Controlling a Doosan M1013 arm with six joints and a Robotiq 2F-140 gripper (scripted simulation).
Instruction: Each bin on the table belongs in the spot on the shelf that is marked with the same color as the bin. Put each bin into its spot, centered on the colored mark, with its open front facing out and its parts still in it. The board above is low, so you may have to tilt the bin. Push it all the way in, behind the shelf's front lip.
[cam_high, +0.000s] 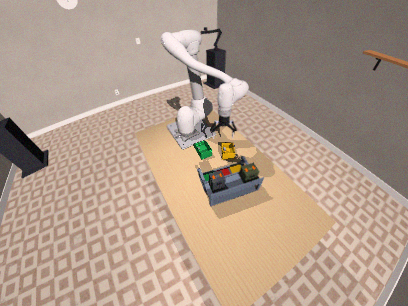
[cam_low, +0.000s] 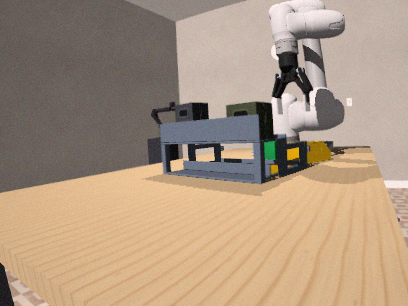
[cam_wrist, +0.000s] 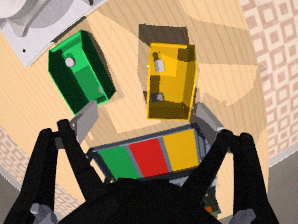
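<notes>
The yellow bin lies 160 mm below my hand, 50 mm to the left of it and 20 mm ahead of it. From my hand the other things lie so: dark box 290 mm to the right, 270 mm ahead, 30 mm below; green bin 160 mm below, 120 mm to the right, 120 mm behind.
</notes>
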